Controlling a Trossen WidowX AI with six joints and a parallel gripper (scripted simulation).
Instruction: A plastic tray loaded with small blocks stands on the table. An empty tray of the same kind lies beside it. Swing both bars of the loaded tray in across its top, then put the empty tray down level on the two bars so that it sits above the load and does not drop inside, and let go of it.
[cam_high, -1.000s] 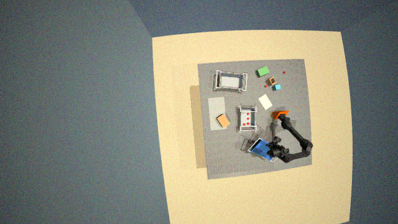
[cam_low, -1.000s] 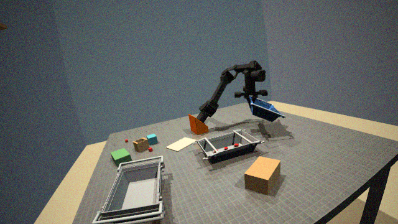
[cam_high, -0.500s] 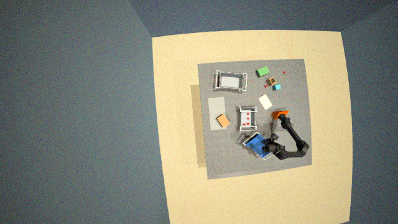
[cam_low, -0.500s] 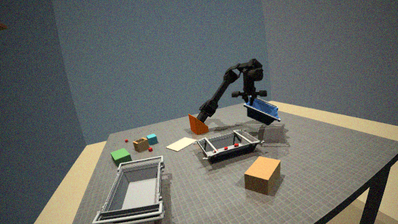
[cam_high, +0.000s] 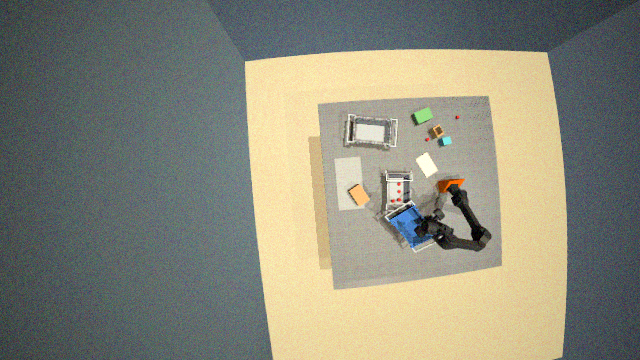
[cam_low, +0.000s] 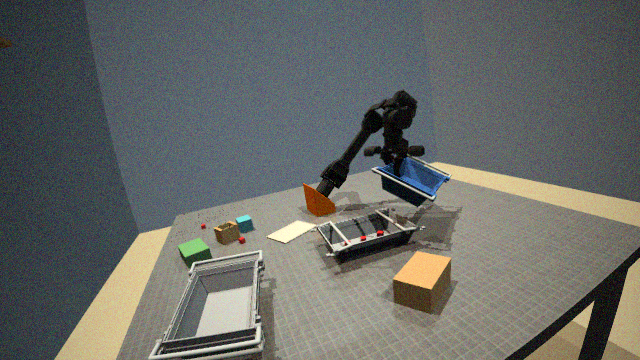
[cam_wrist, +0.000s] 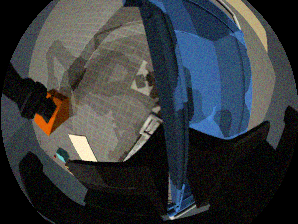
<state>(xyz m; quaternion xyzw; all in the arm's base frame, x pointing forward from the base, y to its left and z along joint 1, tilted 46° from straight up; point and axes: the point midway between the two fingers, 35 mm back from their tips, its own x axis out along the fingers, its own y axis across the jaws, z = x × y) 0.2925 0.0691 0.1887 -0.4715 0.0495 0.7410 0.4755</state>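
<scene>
Now: the blue tray 60 mm ahead of my gripper tip, 50 mm to the left of it and 10 mm above it. The rest, counted from my gripper tip: cream card: 140 mm behind, 340 mm to the right, 150 mm below; cyan cube: 280 mm behind, 500 mm to the right, 130 mm below; small brown box: 210 mm behind, 560 mm to the right, 140 mm below.
</scene>
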